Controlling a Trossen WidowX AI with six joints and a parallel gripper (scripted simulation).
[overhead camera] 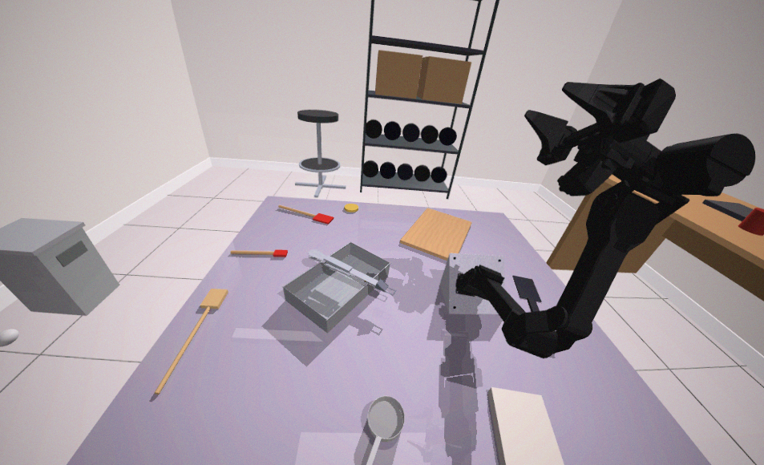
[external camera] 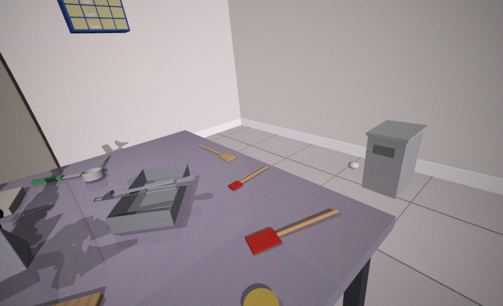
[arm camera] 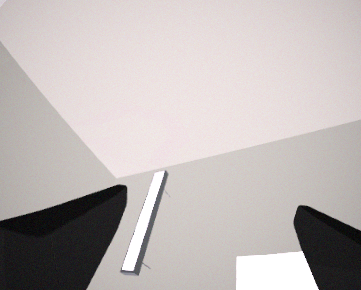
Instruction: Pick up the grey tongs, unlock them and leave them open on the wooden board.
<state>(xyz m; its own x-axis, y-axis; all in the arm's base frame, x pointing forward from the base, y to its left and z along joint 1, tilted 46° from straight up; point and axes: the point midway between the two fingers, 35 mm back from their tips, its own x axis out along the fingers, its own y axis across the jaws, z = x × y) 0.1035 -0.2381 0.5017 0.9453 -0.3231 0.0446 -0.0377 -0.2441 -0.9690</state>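
My gripper tip is now 320 mm short of the grey roasting tin, 180 mm to the left of it and 580 mm above it. Also, from my gripper tip: green-handled tool: 30 mm ahead, 300 mm to the left, 600 mm below; then pale board: 150 mm behind, 200 mm to the left, 600 mm below; then black spatula: 340 mm behind, 200 mm to the right, 610 mm below.
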